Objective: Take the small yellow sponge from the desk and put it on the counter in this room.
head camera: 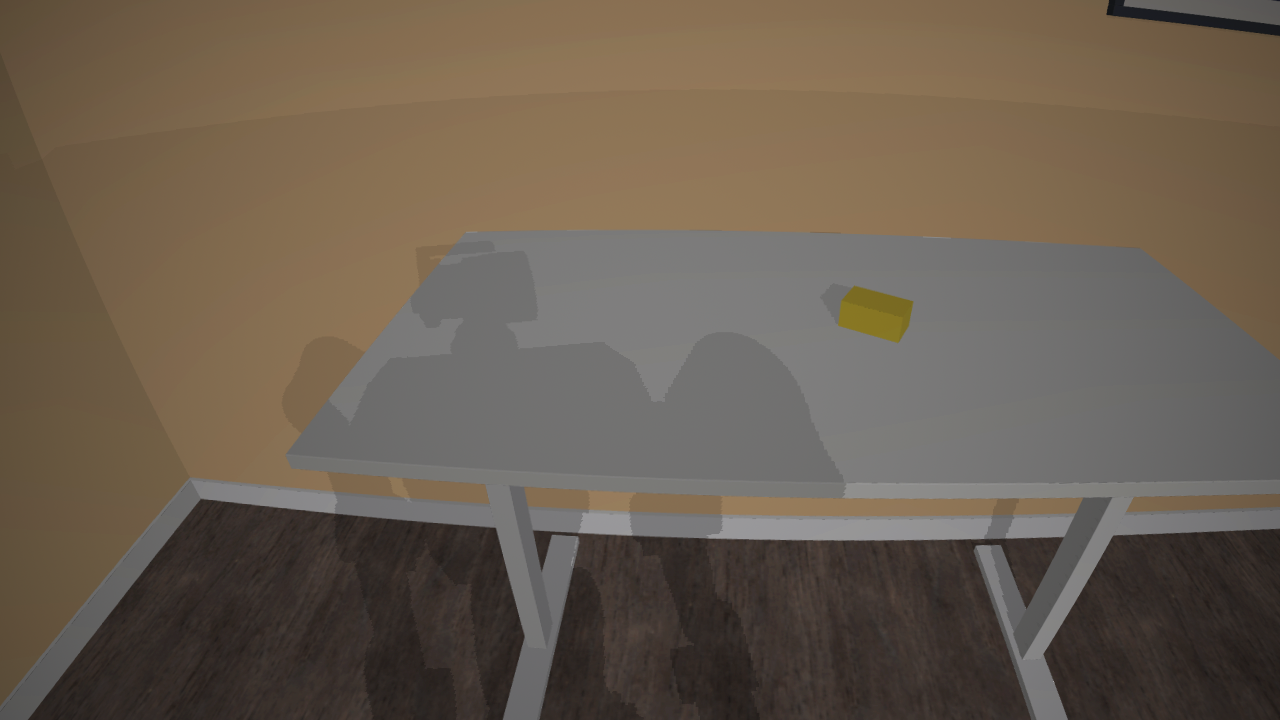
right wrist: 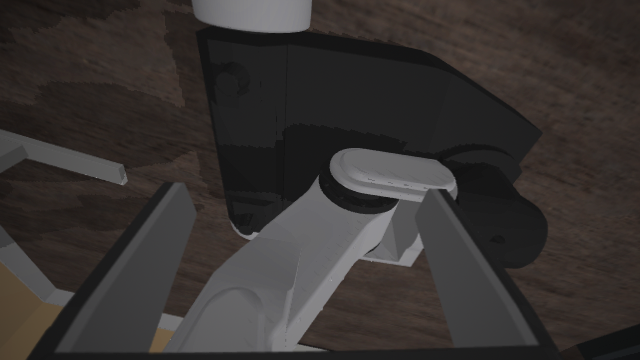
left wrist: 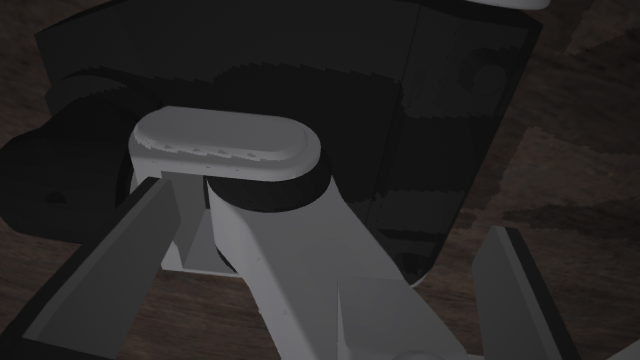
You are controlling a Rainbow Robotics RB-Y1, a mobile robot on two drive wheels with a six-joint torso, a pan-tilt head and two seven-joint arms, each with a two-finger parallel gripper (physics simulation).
Labels:
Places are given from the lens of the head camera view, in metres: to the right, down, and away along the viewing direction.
small yellow sponge (head camera: pixel 885 316): 0.37, -0.07, 0.97
desk (head camera: pixel 698 362): 0.08, 0.00, 0.95

